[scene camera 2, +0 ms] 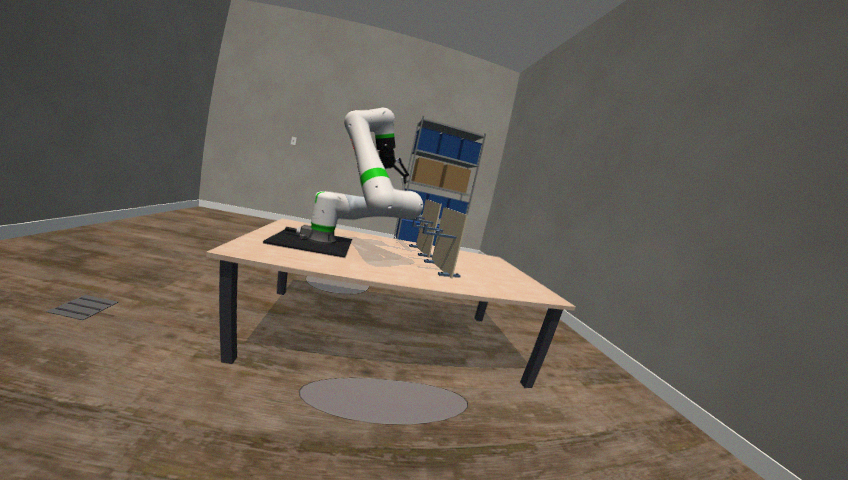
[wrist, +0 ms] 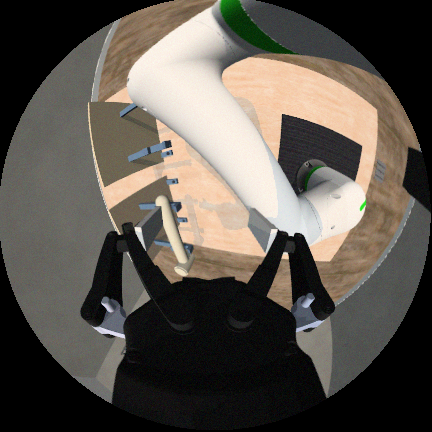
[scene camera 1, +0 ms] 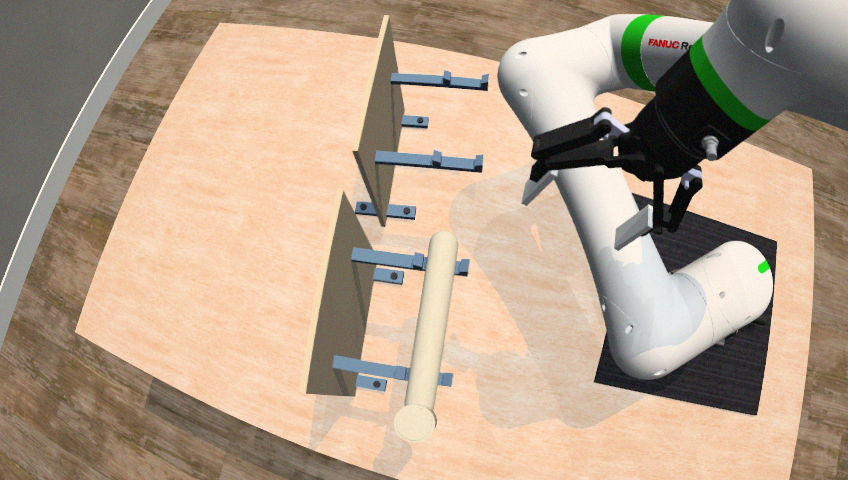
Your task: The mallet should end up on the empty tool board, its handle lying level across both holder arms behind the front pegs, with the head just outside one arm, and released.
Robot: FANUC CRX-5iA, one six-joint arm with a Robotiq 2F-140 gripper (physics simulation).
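Observation:
The mallet's pale handle [scene camera 1: 432,321] [wrist: 172,232] lies across both blue arms of the nearer board [scene camera 1: 336,309] in scene camera 1, between the middle and front pegs. Its round head [scene camera 1: 415,422] [wrist: 182,268] is just outside the lower arm. The empty tool board [scene camera 1: 378,118] [scene camera 2: 449,243] [wrist: 125,137] stands beside it, with two bare blue arms [scene camera 1: 410,158] [wrist: 140,155] carrying pegs. My gripper [scene camera 1: 586,208] [wrist: 205,216] is open and empty, high above the table and on the robot-base side of the mallet. In scene camera 2 the mallet cannot be made out behind the arm.
The robot's own white forearm [scene camera 1: 595,226] [scene camera 2: 365,148] [wrist: 215,130] reaches over the table near the empty board's arms. Small blue feet [scene camera 1: 385,210] hold the boards on the wooden table [scene camera 1: 196,148] [scene camera 2: 505,279]. The robot base stands on a black mat [scene camera 1: 684,386] [scene camera 2: 285,242] [wrist: 295,135].

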